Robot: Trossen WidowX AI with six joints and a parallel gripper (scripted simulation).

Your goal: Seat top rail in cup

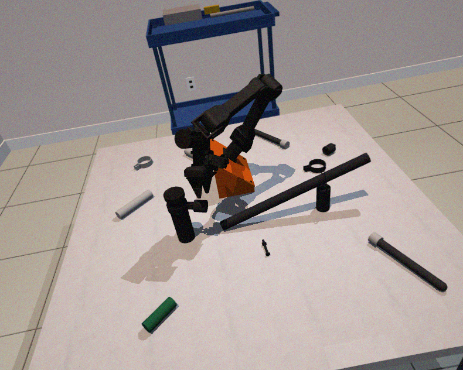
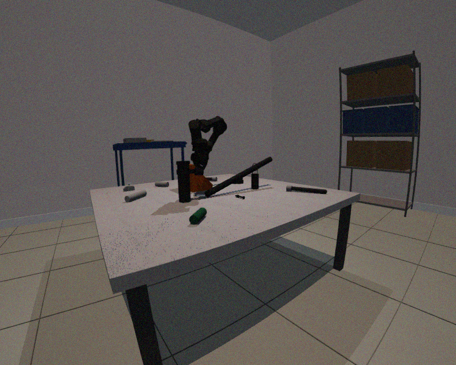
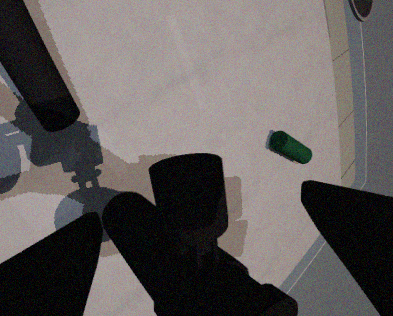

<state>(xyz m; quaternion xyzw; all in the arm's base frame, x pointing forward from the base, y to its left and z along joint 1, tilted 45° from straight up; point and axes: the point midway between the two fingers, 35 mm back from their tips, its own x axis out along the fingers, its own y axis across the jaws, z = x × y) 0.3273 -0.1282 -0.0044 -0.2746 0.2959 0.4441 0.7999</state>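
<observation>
Now: the bolt 180 mm to the left of my gripper tip, 180 mm below it and 110 mm ahead of it. The rest, counted from my gripper tip: short post 410 mm to the left, 80 mm below, 60 mm behind; then green cylinder 300 mm ahead, 160 mm to the right, 160 mm below; then white cylinder 310 mm to the right, 220 mm behind, 160 mm below.
</observation>
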